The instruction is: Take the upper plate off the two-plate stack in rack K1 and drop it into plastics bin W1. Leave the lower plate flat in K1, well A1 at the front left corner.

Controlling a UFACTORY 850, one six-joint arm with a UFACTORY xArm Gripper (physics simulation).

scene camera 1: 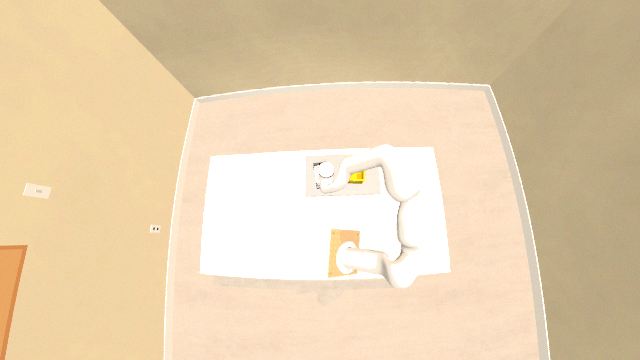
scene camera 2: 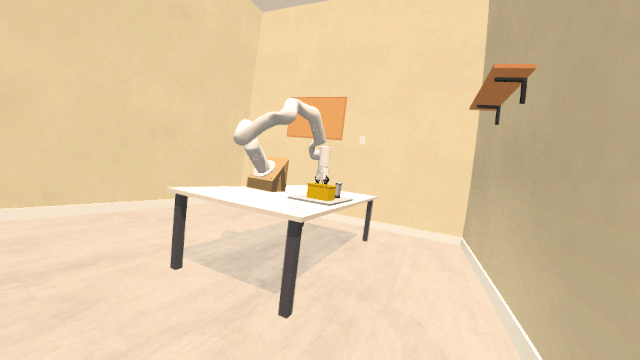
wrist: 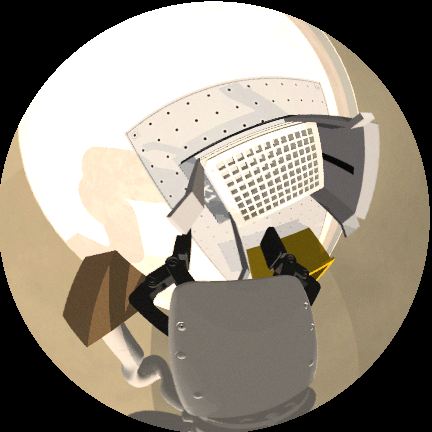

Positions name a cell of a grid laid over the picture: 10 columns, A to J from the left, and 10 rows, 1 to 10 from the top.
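From the wrist camera I can see my gripper (wrist: F6), and there's a white plate (wrist: G5) showing as well.
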